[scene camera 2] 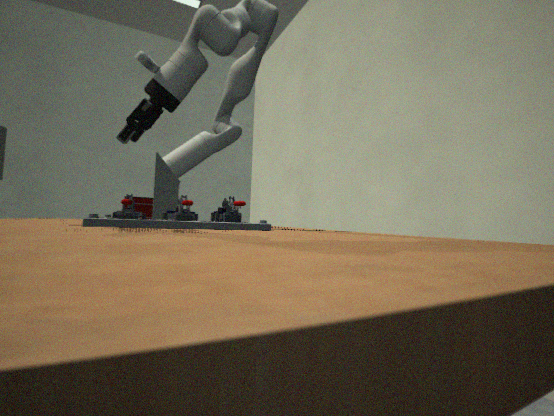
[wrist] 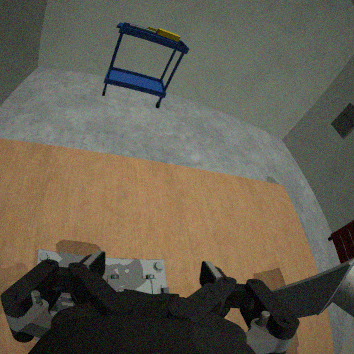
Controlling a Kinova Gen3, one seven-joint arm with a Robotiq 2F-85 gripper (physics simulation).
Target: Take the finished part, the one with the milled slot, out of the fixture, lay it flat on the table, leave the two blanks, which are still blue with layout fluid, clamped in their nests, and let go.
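Seen in the pictures: gripper, fingertip midpoint: [scene camera 2: 126, 140] [wrist: 152, 267]; arm's base, origin of the base link: [scene camera 2: 168, 169] [wrist: 342, 283].
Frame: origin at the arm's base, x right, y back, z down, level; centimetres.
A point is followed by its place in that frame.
Note:
The fixture's flat grey base plate [scene camera 2: 175, 224] [wrist: 142, 286] lies on the table, partly behind the gripper in the wrist view. In scene camera 2 it bears three dark clamps with red tips, a left clamp [scene camera 2: 127, 201] {x 5.7, y -55.7, z 15.2 cm}, a middle clamp [scene camera 2: 187, 202] {x -4.9, y -54.9, z 14.8 cm} and a right clamp [scene camera 2: 239, 203] {x -15.5, y -54.0, z 14.4 cm}. The slotted part and the two blue blanks cannot be made out in either view. My gripper [scene camera 2: 128, 137] {x 8.6, y -41.9, z 0.8 cm} [wrist: 152, 267] {x 8.6, y -41.9, z 0.8 cm} is open, with nothing seen between its fingers. It hangs high above the fixture, tilted down and to the left in scene camera 2.
The wooden table [scene camera 2: 300, 280] {x -6.5, y -104.3, z 19.9 cm} [wrist: 150, 205] {x 26.4, y -36.0, z 19.9 cm} has its far edge in the wrist view. A grey upright panel [scene camera 2: 166, 192] {x 0.1, y -6.8, z 9.2 cm} [wrist: 310, 292] {x 1.2, y -6.8, z 5.6 cm} stands by the arm's base. A red slatted object [scene camera 2: 143, 206] [wrist: 345, 242] shows in the background. A blue cart [wrist: 135, 81] stands on the floor beyond the table.

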